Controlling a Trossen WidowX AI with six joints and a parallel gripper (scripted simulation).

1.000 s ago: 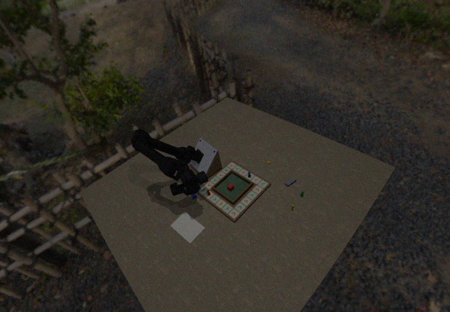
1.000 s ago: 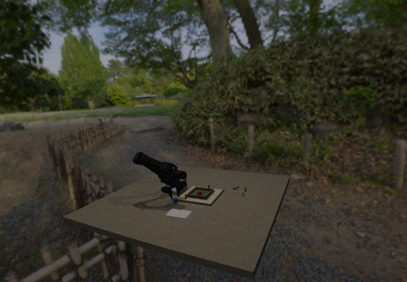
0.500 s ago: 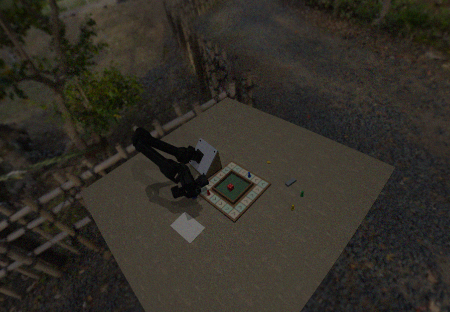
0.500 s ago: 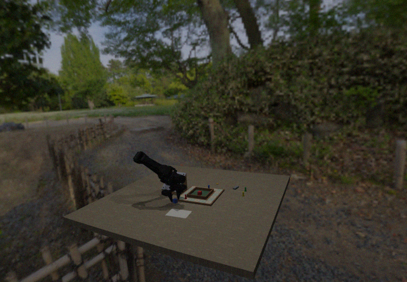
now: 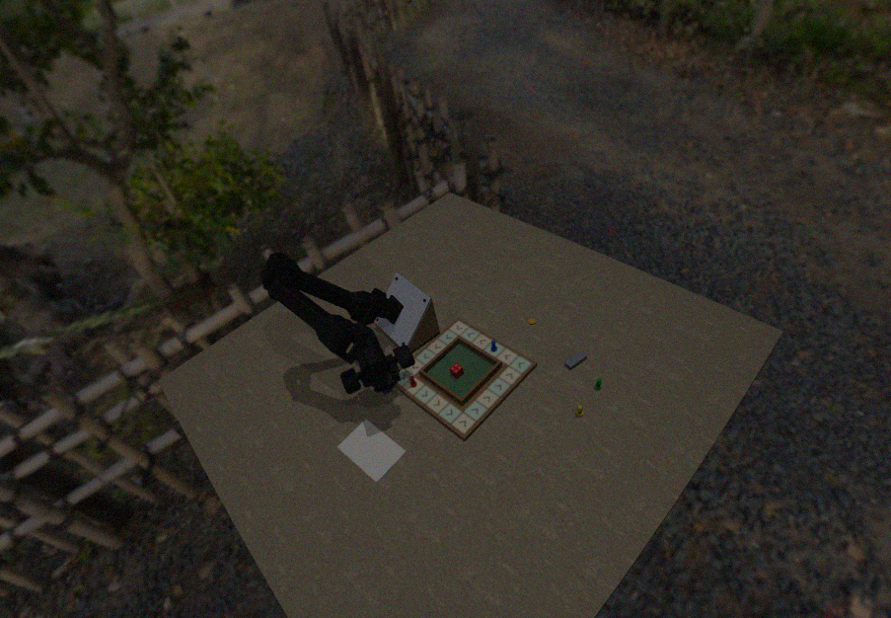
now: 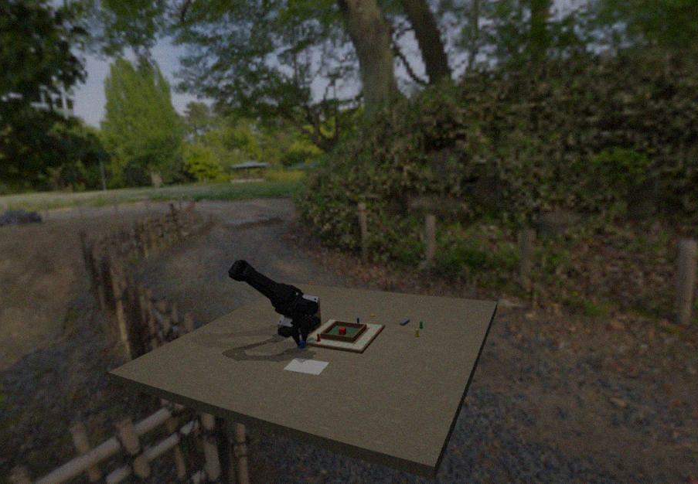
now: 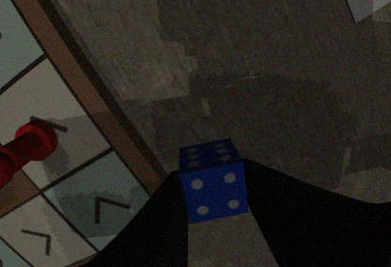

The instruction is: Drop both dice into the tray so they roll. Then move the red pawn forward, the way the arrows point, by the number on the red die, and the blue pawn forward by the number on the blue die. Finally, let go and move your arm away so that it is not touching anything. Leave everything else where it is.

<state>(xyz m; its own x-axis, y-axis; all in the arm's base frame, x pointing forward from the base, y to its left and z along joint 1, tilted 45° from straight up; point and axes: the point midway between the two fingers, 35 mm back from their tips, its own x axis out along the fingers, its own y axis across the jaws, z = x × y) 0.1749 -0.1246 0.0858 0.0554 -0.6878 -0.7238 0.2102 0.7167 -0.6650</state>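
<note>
Now: the red pawn 4 cm ahead of my gripper tip, 6 cm to the left of it and 2 cm above it. Also, from my gripper tip: white sheet: 12 cm ahead, 12 cm to the right, 1 cm below; blue pawn: 10 cm ahead, 29 cm to the left, 2 cm above; green tray: 10 cm ahead, 18 cm to the left.
</note>
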